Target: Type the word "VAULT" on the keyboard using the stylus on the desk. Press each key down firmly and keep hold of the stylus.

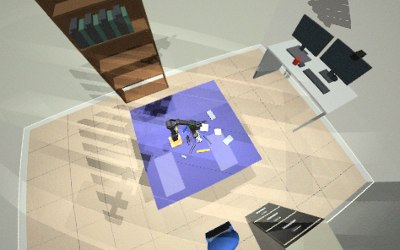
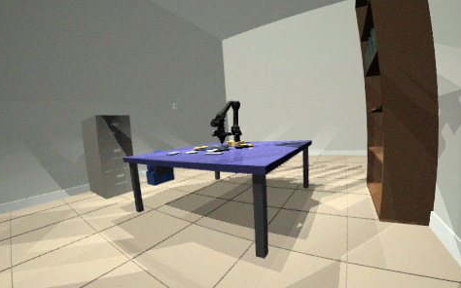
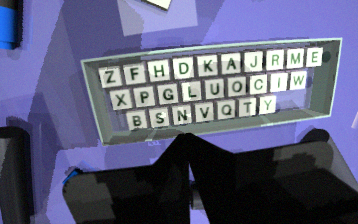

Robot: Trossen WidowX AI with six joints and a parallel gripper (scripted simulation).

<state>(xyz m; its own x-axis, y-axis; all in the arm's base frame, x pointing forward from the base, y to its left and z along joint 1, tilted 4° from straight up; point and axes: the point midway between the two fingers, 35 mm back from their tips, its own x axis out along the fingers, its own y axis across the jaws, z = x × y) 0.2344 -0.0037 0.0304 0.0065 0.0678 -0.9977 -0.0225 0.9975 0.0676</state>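
Now: gripper tip 110 mm past the blue stylus, 70 mm to the right of it and 30 mm above it. Also, from my gripper tip: yellow pen (250 mm to the right, 30 mm below, 30 mm ahead); white paper (150 mm ahead, 40 mm below, 20 mm to the left).
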